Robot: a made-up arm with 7 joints. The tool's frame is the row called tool. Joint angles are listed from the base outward. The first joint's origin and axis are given. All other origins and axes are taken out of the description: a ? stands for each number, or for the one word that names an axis. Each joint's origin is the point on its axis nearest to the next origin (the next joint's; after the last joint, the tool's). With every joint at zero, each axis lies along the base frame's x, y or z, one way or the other. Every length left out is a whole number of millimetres.
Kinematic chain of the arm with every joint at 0, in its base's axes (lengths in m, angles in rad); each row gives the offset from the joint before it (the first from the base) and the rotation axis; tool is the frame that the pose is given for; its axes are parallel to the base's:
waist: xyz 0 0 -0.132 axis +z
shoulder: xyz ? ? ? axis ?
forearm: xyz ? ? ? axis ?
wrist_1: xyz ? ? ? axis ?
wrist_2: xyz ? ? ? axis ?
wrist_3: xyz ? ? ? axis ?
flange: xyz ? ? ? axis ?
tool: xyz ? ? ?
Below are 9 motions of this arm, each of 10 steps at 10 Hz.
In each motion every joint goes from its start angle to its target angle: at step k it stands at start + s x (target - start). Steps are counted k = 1, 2, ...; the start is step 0. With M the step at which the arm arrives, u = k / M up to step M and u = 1 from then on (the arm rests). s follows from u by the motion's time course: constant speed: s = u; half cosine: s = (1 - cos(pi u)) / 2; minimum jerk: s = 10 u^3 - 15 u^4 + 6 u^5.
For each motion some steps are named. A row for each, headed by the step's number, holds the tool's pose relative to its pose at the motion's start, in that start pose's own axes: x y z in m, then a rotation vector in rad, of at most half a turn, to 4 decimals.
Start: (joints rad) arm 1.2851 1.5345 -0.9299 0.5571 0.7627 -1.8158 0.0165
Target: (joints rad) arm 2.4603 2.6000 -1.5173 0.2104 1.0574 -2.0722 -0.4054
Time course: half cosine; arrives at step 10
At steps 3, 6, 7, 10:
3: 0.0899 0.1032 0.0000 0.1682 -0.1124 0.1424
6: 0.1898 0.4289 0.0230 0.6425 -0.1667 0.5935
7: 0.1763 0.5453 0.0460 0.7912 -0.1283 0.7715
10: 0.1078 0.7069 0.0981 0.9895 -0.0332 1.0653

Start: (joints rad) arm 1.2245 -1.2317 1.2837 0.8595 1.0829 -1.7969 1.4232
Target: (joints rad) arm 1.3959 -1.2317 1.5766 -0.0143 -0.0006 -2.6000 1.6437
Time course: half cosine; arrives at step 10
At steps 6, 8, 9, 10:
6: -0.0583 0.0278 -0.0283 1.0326 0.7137 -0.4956
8: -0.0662 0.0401 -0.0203 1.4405 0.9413 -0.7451
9: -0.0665 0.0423 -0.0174 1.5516 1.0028 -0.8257
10: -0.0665 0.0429 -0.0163 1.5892 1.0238 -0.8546

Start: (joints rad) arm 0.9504 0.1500 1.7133 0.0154 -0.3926 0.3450 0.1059
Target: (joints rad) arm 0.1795 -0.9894 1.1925 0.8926 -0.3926 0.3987 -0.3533
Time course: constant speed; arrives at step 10
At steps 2, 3, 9, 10:
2: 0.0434 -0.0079 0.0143 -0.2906 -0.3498 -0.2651
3: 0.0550 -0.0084 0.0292 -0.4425 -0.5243 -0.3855
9: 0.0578 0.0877 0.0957 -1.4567 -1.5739 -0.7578
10: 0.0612 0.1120 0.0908 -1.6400 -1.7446 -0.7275

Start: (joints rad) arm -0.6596 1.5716 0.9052 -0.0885 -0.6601 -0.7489 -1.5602
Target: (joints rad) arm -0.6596 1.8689 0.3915 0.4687 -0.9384 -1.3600 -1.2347
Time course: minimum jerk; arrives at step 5
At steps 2, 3, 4, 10:
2: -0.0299 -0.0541 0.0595 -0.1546 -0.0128 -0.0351
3: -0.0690 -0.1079 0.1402 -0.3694 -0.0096 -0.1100
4: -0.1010 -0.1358 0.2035 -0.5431 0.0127 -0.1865
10: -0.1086 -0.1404 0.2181 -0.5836 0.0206 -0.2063

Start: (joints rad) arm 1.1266 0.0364 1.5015 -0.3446 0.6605 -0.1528 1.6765
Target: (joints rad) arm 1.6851 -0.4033 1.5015 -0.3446 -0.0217 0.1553 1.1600
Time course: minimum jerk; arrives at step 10
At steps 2, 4, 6, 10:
2: 0.0063 -0.0303 0.0058 -0.0438 0.0069 0.0407
4: 0.0545 -0.1542 0.0403 -0.2377 0.0118 0.2272
6: 0.1682 -0.2812 0.1033 -0.4868 -0.0547 0.5041
10: 0.2922 -0.3353 0.1608 -0.6575 -0.1775 0.7606

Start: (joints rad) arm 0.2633 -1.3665 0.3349 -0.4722 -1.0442 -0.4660 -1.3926
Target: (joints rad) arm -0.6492 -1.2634 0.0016 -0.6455 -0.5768 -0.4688 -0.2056
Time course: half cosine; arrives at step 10
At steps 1, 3, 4, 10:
1: 0.0053 -0.0011 0.0007 0.0053 -0.0021 -0.0018
3: 0.0436 -0.0104 0.0065 0.0554 -0.0228 -0.0124
4: 0.0714 -0.0185 0.0123 0.1054 -0.0475 -0.0164
10: 0.1891 -0.0577 0.0692 0.4065 -0.3306 0.0298

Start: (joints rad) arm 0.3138 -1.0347 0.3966 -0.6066 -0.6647 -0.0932 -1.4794
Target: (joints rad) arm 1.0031 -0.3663 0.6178 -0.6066 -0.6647 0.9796 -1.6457
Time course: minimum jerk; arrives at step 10
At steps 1, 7, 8, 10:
1: 0.0003 -0.0035 0.0001 0.0003 -0.0003 0.0007
7: 0.1242 -0.2381 0.1520 0.0458 0.0349 0.1872
8: 0.1511 -0.2445 0.1846 0.0530 0.0559 0.2223
10: 0.1664 -0.2450 0.2030 0.0568 0.0695 0.2421

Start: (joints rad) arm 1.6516 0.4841 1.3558 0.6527 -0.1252 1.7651 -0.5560
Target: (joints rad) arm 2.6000 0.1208 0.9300 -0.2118 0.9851 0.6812 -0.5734
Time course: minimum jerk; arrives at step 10
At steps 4, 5, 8, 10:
4: -0.0309 -0.1766 0.0466 -0.4103 0.3001 0.0130
5: -0.0484 -0.2582 0.0664 -0.6532 0.4625 0.0090
8: -0.0884 -0.3709 0.0835 -1.2571 0.8162 -0.0330
10: -0.0930 -0.3759 0.0817 -1.3375 0.8566 -0.0404

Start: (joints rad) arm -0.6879 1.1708 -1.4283 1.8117 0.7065 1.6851 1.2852
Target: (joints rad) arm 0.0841 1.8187 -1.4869 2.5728 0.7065 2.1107 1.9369
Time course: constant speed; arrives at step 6
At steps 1, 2, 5, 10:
1: 0.0041 -0.0065 0.0533 -0.2840 0.0706 -0.0370
2: 0.0145 -0.0068 0.1088 -0.5752 0.1776 -0.0475
5: 0.0908 0.0321 0.2657 -1.4380 0.6779 0.0202
10: 0.1310 0.0572 0.3089 -1.7128 0.8875 0.0503

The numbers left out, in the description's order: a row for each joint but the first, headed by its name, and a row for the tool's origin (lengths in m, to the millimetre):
shoulder: xyz 0.115 -0.078 0, axis -x
forearm: xyz 0 -0.12 -0.26, axis +z
wrist_1: xyz -0.302 -0.061 0, axis -y
wrist_2: xyz 0.039 0 -0.098, axis -z
wrist_3: xyz 0.108 -0.096 0, axis -y
flange: xyz -0.029 0 -0.069, axis +z
tool: xyz 0.08 -0.12 0

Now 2 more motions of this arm.
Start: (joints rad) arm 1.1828 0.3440 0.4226 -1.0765 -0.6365 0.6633 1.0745
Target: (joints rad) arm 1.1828 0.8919 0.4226 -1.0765 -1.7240 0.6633 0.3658
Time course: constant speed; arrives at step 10
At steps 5, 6, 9, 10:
5: -0.0152 0.1019 0.0421 0.2585 -0.0632 -0.1077
6: -0.0149 0.1255 0.0516 0.3168 -0.0715 -0.1351
9: -0.0069 0.2017 0.0837 0.5014 -0.0871 -0.2266
10: -0.0017 0.2287 0.0959 0.5655 -0.0891 -0.2596

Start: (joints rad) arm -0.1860 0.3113 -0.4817 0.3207 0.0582 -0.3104 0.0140
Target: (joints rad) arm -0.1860 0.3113 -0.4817 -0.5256 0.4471 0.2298 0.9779
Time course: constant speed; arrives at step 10
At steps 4, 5, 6, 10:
4: -0.0260 0.0081 -0.0594 0.0110 0.1206 0.2256
5: -0.0362 0.0106 -0.0707 0.0077 0.1528 0.2822
6: -0.0475 0.0133 -0.0805 0.0024 0.1869 0.3400
10: -0.1022 0.0272 -0.1059 -0.0310 0.3519 0.5898

